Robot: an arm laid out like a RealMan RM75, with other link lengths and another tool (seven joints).
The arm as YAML. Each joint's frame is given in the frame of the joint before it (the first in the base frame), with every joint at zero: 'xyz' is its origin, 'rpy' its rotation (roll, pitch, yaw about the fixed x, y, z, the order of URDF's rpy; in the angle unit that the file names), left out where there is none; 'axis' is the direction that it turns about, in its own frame. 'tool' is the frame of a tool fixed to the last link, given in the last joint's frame.
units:
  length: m
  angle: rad
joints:
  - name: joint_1
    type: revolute
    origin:
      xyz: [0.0, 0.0, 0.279]
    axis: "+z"
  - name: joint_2
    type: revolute
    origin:
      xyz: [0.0, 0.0, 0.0]
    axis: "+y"
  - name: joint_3
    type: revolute
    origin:
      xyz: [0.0, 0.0, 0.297]
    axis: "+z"
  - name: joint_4
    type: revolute
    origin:
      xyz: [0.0, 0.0, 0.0]
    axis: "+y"
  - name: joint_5
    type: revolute
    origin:
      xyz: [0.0, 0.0, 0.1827]
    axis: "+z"
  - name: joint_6
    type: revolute
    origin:
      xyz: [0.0, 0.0, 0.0]
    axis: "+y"
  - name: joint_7
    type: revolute
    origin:
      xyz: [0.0, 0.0, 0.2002]
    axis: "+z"
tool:
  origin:
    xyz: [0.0, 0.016, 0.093]
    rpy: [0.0, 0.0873, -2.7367]
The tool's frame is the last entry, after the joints.
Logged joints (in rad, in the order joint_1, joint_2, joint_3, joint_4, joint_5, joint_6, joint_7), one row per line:
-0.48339 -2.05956 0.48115 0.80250 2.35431 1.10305 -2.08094
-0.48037 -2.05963 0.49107 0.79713 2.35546 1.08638 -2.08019
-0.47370 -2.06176 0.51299 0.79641 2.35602 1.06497 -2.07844
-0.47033 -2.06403 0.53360 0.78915 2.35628 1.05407 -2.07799
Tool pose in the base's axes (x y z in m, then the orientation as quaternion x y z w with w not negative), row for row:
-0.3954 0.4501 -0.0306 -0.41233 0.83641 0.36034 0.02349
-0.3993 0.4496 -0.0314 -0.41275 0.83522 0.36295 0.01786
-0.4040 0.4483 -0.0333 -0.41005 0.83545 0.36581 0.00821
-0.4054 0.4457 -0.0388 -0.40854 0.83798 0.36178 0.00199
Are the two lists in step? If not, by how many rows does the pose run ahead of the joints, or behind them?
They are in step.
